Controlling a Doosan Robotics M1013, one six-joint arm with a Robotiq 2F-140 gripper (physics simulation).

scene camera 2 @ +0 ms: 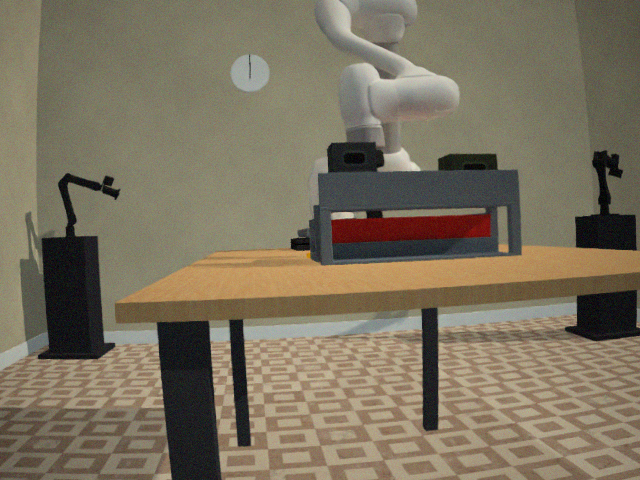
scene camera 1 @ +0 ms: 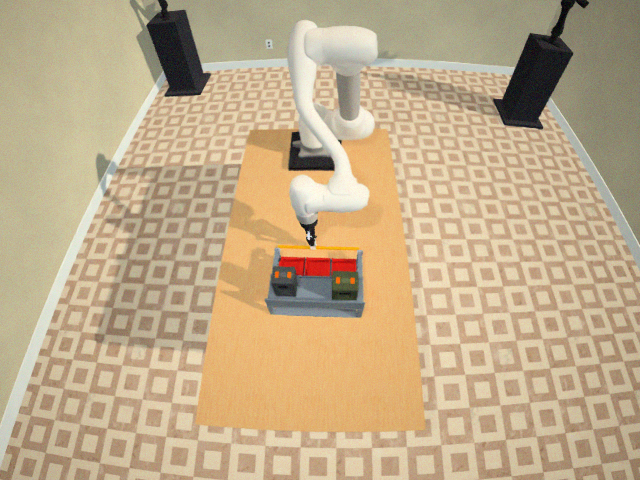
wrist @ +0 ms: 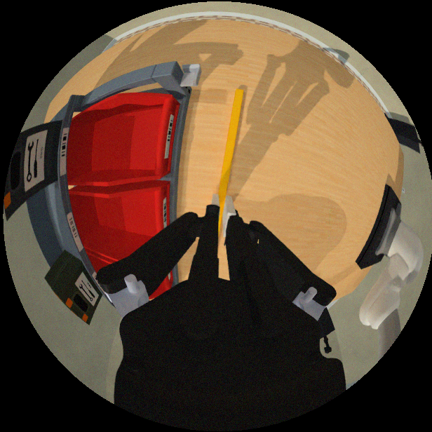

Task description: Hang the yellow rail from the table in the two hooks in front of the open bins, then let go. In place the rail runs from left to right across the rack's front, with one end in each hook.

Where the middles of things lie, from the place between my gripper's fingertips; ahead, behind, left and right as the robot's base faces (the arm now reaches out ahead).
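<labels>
Yellow rail (wrist: 233,124): 20 mm left of my hand.
</labels>
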